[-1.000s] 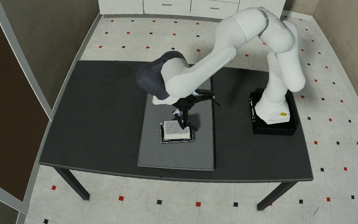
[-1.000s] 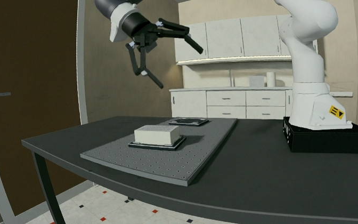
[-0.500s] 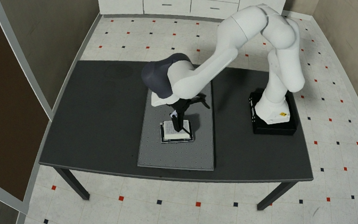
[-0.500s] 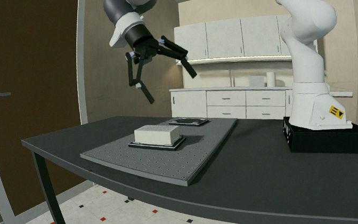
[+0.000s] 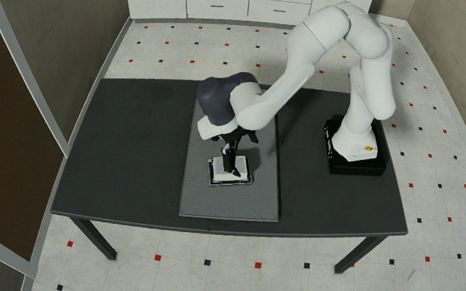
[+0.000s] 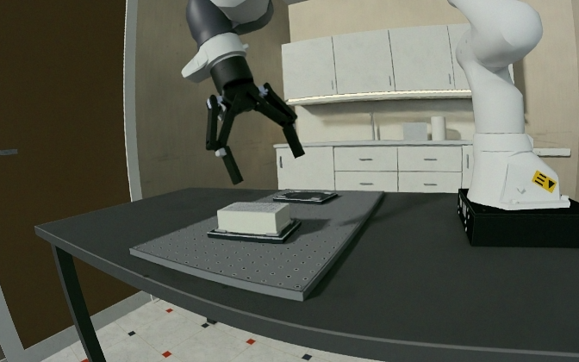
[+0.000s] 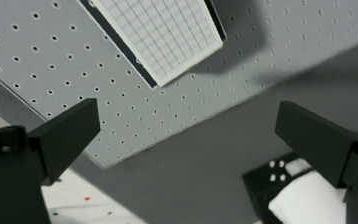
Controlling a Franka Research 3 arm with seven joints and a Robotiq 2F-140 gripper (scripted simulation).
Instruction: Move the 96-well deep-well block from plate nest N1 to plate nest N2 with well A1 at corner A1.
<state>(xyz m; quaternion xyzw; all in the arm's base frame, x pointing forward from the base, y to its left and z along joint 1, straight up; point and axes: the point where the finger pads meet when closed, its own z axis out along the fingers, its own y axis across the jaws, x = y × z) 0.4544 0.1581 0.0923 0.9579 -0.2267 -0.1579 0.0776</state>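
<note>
Now: hand 50 mm short of the 96-well deep-well block, 20 mm to the left of it and 110 mm above it. From my hand the other things lie so: nest N2 (80 mm ahead, 350 mm to the right, 130 mm below); then A1 label (150 mm ahead, 420 mm to the right, 130 mm below); then nest N1 (50 mm ahead, 20 mm to the right, 130 mm below).
</note>
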